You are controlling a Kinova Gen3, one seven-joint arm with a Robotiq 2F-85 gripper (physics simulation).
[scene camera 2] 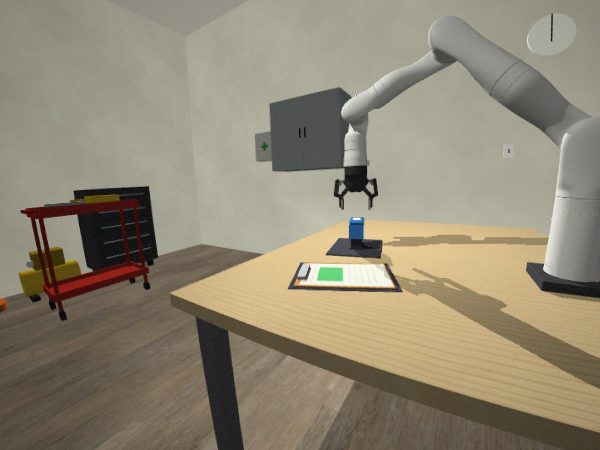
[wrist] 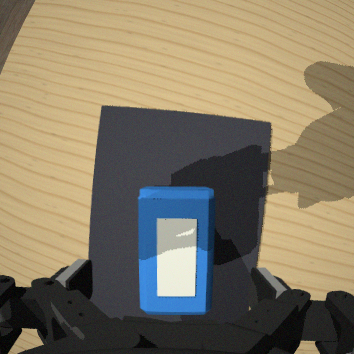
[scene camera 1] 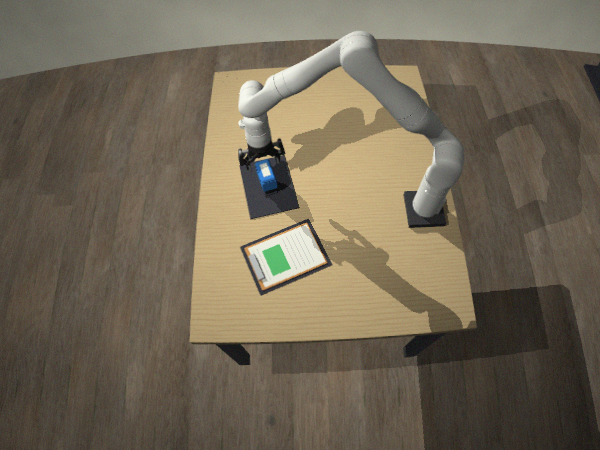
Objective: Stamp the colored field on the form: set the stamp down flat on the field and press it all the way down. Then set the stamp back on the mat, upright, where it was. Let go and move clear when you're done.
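Places are measured from the arm's base along level axes (x right, y ahead, z up), in millimetres.
Pixels of known places: gripper, fingertip midpoint: (scene camera 2: 355,209) (wrist: 170,282) (scene camera 1: 263,165); arm's base at its link origin: (scene camera 2: 568,273) (scene camera 1: 425,205).
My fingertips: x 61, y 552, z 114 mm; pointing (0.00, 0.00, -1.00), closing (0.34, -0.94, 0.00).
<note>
Ahead of a thing's pixels: the offset from my fingertips to its middle. "spot": to the spot under its first point. Level surfaces: height alone.
The blue stamp @[dy -1, dx +5, dz -82 mm] (scene camera 1: 270,184) (scene camera 2: 356,230) (wrist: 176,206) with a pale label on top stands upright on the dark mat @[dz -131 mm] (scene camera 1: 256,204) (scene camera 2: 340,249) (wrist: 130,145). My gripper (scene camera 1: 263,163) (scene camera 2: 356,206) (wrist: 170,282) is open and empty, pointing down above the stamp. In the second scene view its fingertips are a little higher than the stamp's top, one to each side. In the wrist view the stamp's long sides run upright in the picture, between the two fingers. The form @[spot: dy -149, dx -219, dz -131 mm] (scene camera 1: 306,245) (scene camera 2: 370,278) lies on a clipboard, with a green field @[dy -55, dx -274, dz -131 mm] (scene camera 1: 276,260) (scene camera 2: 330,274) near the clip.
The clipboard's clip @[dy +7, dx -304, dz -127 mm] (scene camera 1: 257,267) (scene camera 2: 304,271) rises at its left end. The wooden table @[dz -135 mm] (scene camera 1: 350,310) (scene camera 2: 450,350) carries the arm's dark base plate (scene camera 1: 426,221) (scene camera 2: 565,288) at the right. A red cart (scene camera 2: 95,204) stands on the floor at the left, away from the table.
</note>
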